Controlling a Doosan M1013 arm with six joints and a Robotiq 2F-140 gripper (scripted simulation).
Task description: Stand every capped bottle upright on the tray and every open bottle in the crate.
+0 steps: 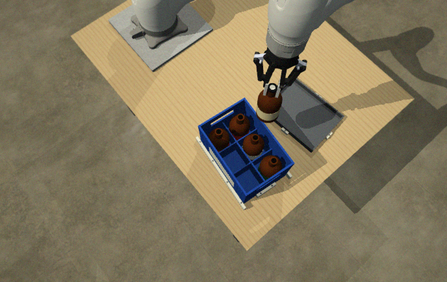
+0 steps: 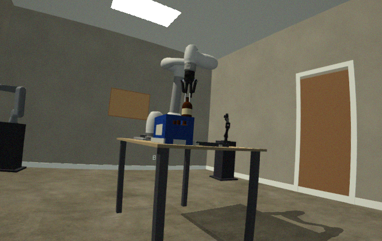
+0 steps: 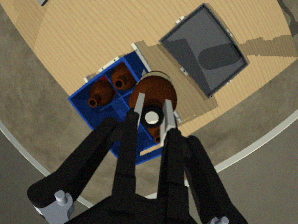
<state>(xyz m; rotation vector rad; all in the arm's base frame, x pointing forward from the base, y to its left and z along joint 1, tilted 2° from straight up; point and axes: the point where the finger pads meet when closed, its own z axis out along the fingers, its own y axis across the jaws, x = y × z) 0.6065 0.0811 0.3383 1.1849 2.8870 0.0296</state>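
The capped bottle lies 8 cm below my hand and 1 cm ahead of it. The rest, counted from my hand: blue crate 26 cm below, 12 cm to the right, 6 cm ahead; then dark grey tray 33 cm below, 17 cm to the left, 3 cm ahead; then uncapped bottle 25 cm below, 8 cm to the right, 5 cm ahead.
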